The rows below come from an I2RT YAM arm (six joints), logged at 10 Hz.
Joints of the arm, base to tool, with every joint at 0 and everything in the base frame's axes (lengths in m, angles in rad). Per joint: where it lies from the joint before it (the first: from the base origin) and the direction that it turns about. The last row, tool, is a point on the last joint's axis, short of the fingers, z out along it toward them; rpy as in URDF.
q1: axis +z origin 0 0 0.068
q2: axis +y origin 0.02 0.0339 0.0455
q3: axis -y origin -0.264 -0.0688 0
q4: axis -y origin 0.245 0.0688 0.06
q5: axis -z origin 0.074 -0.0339 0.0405
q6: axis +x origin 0.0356 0 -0.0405
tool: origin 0 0 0 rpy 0 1.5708 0
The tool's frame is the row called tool.
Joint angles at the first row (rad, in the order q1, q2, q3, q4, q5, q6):
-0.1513 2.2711 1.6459 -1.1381 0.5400 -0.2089
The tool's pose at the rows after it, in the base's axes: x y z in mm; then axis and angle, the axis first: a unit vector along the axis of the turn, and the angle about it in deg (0 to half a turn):
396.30 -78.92 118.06 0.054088 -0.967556 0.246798 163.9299
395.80 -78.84 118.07 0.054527 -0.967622 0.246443 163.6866
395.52 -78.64 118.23 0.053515 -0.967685 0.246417 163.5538
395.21 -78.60 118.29 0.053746 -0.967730 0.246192 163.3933
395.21 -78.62 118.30 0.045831 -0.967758 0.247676 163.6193
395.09 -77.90 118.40 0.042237 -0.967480 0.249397 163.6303
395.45 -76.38 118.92 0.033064 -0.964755 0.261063 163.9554
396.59 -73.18 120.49 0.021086 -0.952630 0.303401 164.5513
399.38 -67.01 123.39 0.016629 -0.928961 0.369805 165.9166
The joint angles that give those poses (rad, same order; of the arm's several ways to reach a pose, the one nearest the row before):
-0.1513 2.2711 1.6459 -1.1404 0.5400 -0.2089
-0.1513 2.2711 1.6455 -1.1446 0.5400 -0.2085
-0.1509 2.2711 1.6459 -1.1485 0.5400 -0.2050
-0.1509 2.2711 1.6459 -1.1515 0.5400 -0.2047
-0.1509 2.2711 1.6459 -1.1515 0.5407 -0.1883
-0.1490 2.2711 1.6459 -1.1542 0.5430 -0.1780
-0.1436 2.2708 1.6459 -1.1546 0.5629 -0.1516
-0.1295 2.2707 1.6459 -1.1538 0.6430 -0.1043
-0.1047 2.2707 1.6462 -1.1458 0.7746 -0.0589

